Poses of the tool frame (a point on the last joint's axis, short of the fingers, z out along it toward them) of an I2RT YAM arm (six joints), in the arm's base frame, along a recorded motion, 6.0 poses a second.
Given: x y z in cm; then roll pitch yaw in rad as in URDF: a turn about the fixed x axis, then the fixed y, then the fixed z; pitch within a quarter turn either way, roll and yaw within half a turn.
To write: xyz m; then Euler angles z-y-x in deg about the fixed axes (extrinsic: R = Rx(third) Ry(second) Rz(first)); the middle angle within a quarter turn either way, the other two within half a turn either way. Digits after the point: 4 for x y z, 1 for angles.
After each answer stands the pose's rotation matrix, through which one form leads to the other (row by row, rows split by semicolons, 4 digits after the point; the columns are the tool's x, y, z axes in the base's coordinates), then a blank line. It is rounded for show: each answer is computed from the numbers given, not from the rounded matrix.
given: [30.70 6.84 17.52 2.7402 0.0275 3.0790]
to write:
[0.3070 0.0684 0.1752 -177.3 2.8 -157.1]
-0.9977 0.0469 0.0497; 0.0625 0.9194 0.3884; -0.0275 0.3906 -0.9202

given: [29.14 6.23 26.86 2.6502 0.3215 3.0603]
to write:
[0.2914 0.0623 0.2686 175.3 18.4 -151.8]
-0.9456 -0.0770 0.3160; 0.0770 0.8909 0.4477; -0.3160 0.4477 -0.8365

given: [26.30 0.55 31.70 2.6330 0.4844 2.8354]
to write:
[0.2630 0.0055 0.3170 -176.8 32.3 -156.2]
-0.8438 0.0471 0.5346; 0.2668 0.9012 0.3417; -0.4657 0.4309 -0.7729

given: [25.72 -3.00 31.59 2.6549 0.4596 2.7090]
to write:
[0.2572 -0.0300 0.3159 -167.4 33.5 -161.8]
-0.8137 0.1822 0.5520; 0.3757 0.8894 0.2603; -0.4436 0.4192 -0.7922

